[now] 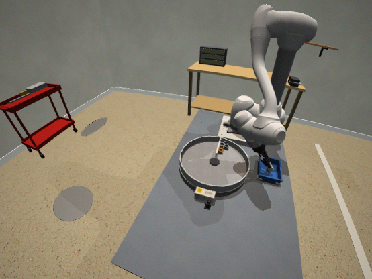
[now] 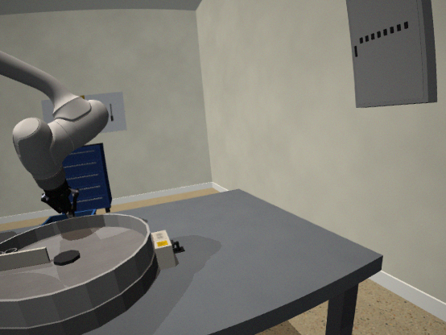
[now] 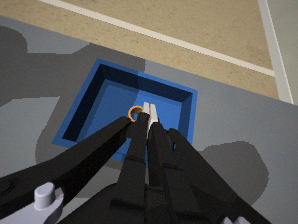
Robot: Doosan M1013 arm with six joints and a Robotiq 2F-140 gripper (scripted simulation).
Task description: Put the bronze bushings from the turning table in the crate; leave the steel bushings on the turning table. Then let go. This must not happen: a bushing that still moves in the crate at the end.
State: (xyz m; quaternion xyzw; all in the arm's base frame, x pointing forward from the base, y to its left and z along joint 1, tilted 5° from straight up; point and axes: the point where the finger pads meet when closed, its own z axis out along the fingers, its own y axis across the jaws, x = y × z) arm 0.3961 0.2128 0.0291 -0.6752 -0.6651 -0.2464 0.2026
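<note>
Right now the blue crate is 4 cm below my hand, 1 cm to the left of it and 1 cm behind it. Round my hand: round grey turning table: 35 cm to the right, 4 cm ahead, 1 cm below.
</note>
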